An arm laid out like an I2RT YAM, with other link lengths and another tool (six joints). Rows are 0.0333 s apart.
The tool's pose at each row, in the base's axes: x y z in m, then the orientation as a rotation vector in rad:
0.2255, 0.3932, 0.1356, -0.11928, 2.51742, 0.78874
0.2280, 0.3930, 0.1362, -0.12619, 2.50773, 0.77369
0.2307, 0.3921, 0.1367, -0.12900, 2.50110, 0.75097
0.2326, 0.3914, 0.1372, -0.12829, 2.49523, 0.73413
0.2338, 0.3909, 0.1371, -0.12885, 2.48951, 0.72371
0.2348, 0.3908, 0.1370, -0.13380, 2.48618, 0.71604
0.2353, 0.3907, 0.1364, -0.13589, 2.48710, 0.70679
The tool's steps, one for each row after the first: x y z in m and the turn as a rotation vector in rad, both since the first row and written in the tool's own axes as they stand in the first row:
-0.0025, -0.0004, 0.0005, 0.00740, -0.01024, -0.01102
-0.0051, -0.0015, 0.0009, 0.02146, -0.02009, -0.02046
-0.0071, -0.0023, 0.0009, 0.03229, -0.02889, -0.02584
-0.0081, -0.0030, 0.0012, 0.03848, -0.03599, -0.03040
-0.0089, -0.0034, 0.0017, 0.04235, -0.03923, -0.03657
-0.0091, -0.0039, 0.0023, 0.04858, -0.03951, -0.04007

